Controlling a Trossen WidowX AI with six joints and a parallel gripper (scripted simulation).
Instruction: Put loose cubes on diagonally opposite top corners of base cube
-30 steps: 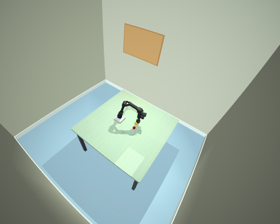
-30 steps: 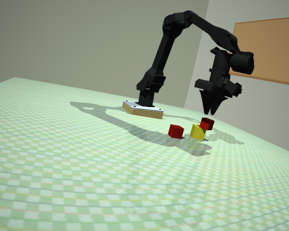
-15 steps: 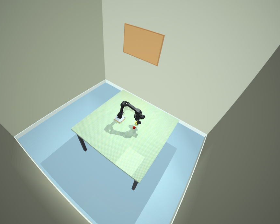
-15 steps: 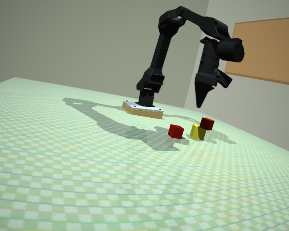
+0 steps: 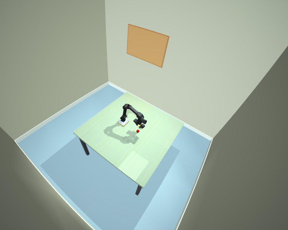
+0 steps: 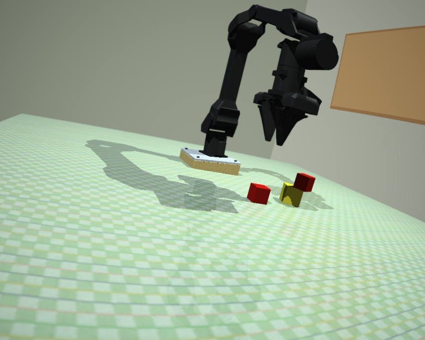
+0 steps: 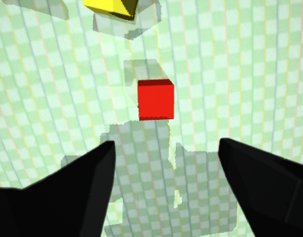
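Now: gripper tip 100 mm to the right of the yellow cube and 100 mm above it.
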